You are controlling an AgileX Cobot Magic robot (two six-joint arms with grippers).
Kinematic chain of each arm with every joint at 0, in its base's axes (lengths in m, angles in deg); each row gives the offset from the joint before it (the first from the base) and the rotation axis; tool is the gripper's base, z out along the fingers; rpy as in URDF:
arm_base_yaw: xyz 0 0 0.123 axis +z
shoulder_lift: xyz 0 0 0 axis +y
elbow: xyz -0.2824 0 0.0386 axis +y
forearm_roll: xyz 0.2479 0 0.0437 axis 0.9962 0 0.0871
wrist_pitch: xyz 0 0 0 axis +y
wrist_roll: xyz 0.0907 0 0.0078 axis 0.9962 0 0.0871
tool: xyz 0 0 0 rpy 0 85 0
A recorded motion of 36 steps. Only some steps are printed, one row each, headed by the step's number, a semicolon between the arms.
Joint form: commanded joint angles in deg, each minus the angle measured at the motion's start. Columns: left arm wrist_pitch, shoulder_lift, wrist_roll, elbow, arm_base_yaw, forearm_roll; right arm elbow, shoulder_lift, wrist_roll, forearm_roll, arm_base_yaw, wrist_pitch.
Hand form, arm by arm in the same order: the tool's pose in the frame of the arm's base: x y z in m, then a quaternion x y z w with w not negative. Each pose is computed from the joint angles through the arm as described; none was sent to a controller.
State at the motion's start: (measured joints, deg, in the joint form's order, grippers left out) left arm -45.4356 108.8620 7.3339 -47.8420 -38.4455 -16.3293; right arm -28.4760 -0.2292 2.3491 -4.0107 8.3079 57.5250
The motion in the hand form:
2: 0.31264 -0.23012 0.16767 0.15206 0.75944 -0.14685 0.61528; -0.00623 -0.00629 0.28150 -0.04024 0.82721 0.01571 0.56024
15: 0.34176 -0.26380 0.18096 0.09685 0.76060 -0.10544 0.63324; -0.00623 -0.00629 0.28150 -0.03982 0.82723 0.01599 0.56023
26: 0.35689 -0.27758 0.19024 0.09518 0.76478 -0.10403 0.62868; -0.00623 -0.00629 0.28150 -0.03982 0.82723 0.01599 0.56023
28: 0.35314 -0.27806 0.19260 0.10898 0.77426 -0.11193 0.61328; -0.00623 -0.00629 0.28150 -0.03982 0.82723 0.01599 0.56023
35: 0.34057 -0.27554 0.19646 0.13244 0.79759 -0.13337 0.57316; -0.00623 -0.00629 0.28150 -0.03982 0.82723 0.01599 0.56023
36: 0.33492 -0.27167 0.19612 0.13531 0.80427 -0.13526 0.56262; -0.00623 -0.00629 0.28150 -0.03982 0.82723 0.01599 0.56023
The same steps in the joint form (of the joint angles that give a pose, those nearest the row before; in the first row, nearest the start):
2: 1.83 1.49 3.49 -4.07 -1.32 -5.27; 0.00 -1.55 0.00 0.00 -0.28 -0.34
15: 3.61 6.99 18.16 -17.59 -4.47 -24.35; 0.00 -1.55 0.06 0.00 -0.28 -0.34
26: 7.51 9.00 23.61 -24.24 -4.47 -28.99; 0.00 -1.55 0.06 0.00 -0.28 -0.34
28: 10.66 7.85 24.18 -23.72 -4.47 -28.93; 0.00 -1.55 0.06 0.00 -0.28 -0.34
35: 17.65 4.64 24.29 -21.32 -4.47 -28.99; 0.00 -1.55 0.06 0.00 -0.28 -0.34
36: 18.79 3.38 24.30 -19.65 -4.47 -29.28; 0.00 -1.55 0.06 0.00 -0.28 -0.34

